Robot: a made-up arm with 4 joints.
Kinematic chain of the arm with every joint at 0, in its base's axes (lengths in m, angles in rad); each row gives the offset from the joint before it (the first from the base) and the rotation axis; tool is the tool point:
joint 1: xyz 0 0 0.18 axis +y
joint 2: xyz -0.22 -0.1 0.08 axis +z
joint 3: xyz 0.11 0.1 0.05 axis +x
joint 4: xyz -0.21 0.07 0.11 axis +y
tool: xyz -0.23 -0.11 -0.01
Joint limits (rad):
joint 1: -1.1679..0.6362
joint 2: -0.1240..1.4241
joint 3: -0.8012..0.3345
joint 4: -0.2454..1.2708
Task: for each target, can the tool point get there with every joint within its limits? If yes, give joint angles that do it. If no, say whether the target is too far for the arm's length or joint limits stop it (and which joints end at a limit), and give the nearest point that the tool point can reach.
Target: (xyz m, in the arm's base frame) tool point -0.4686 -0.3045 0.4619
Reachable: yes | joints 0.0692 0.8452 -0.0339 0.0761
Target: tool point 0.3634 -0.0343 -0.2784
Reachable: no: joint limits stop it (at a limit: joint 1, joint 2, joint 3, joint 4) | nearest point -0.3548 -0.0131 -0.2474 | short by 0.719 m
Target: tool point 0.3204 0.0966 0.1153
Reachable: no: joint limits stop it (at a limit: joint 1, joint 2, joint 3, joint 4) | nearest point 0.0909 -0.2822 0.6419 | short by 0.688 m
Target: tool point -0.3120 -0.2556 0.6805
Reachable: yes | joints 0.4835 0.6763 0.0032 0.2989
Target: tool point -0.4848 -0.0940 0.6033
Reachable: yes | joints 0.1425 0.2983 -0.1816 0.5242
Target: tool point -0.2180 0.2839 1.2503
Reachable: no: too far | nearest point -0.1892 0.0942 0.7974 | short by 0.492 m
